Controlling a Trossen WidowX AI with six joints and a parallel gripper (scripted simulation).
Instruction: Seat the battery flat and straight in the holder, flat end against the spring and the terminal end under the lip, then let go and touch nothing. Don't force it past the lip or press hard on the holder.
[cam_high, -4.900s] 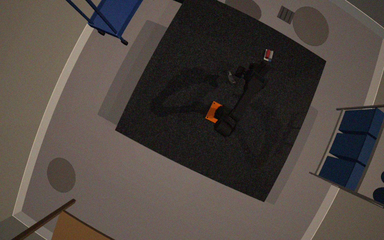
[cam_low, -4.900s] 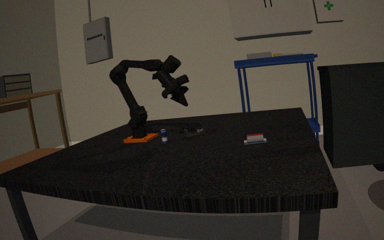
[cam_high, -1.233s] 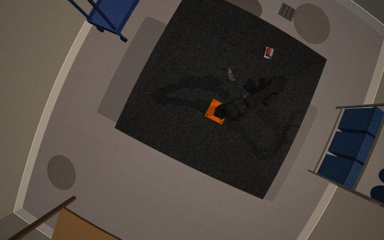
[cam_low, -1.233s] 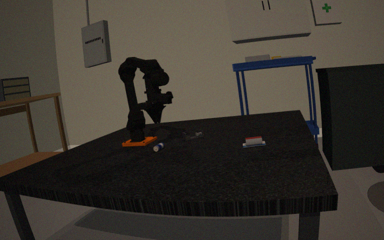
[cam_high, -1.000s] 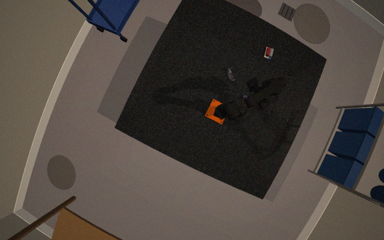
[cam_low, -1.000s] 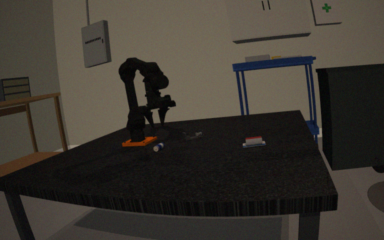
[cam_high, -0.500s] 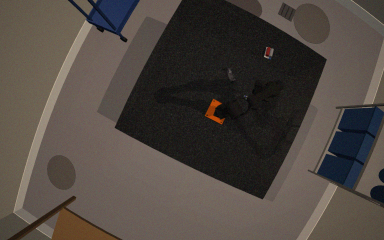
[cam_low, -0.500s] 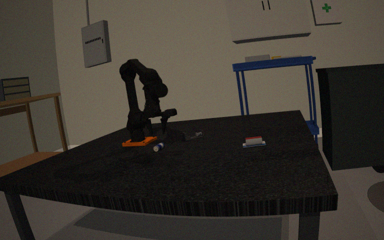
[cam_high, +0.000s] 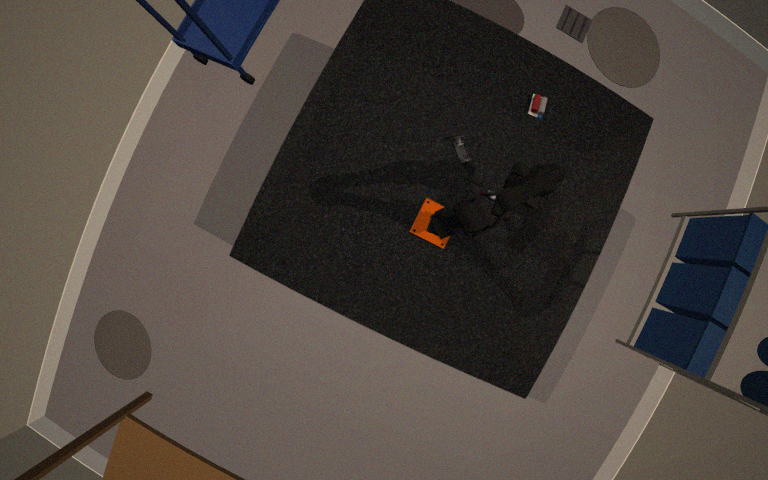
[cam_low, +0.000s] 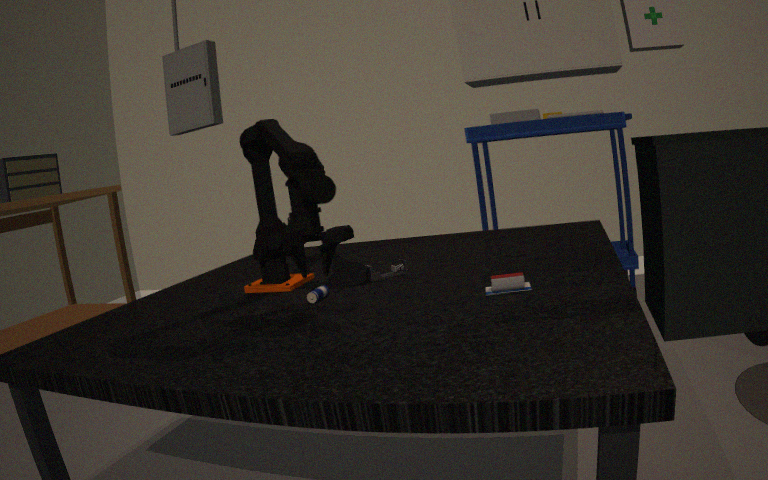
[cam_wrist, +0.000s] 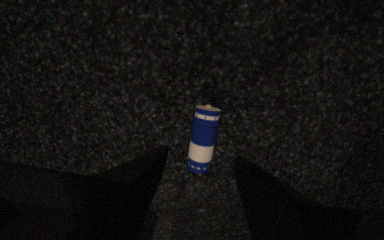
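My gripper tip is 4 cm above the battery.
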